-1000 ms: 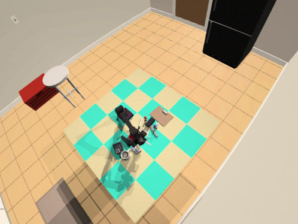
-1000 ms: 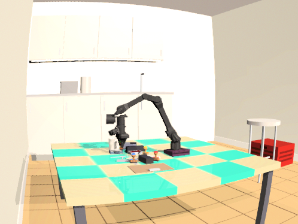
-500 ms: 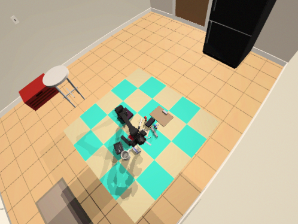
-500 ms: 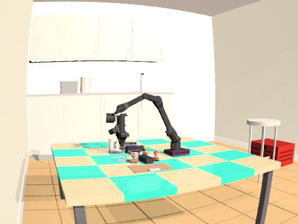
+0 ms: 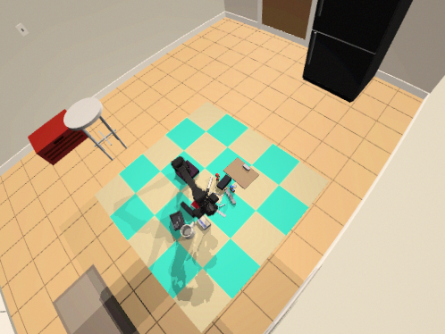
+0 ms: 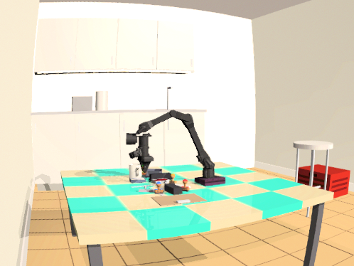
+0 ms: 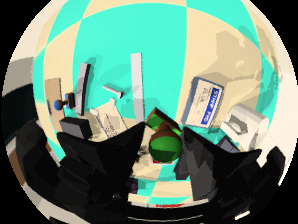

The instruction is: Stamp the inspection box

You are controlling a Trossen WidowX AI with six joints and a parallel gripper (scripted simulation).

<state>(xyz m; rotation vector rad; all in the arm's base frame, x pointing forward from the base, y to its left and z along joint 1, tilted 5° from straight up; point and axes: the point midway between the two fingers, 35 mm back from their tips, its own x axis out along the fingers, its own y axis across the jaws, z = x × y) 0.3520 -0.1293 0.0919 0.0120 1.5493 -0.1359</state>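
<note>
Now: the ink pad 11 cm behind my gripper tip, 1 cm to the right of it and 7 cm below it. Round my gripper tip: ruler: 3 cm ahead, 5 cm to the left, 7 cm below; green-knobbed stamp: right at my gripper tip; orange-knobbed stamp: 15 cm behind, 7 cm to the left, 5 cm below.
</note>
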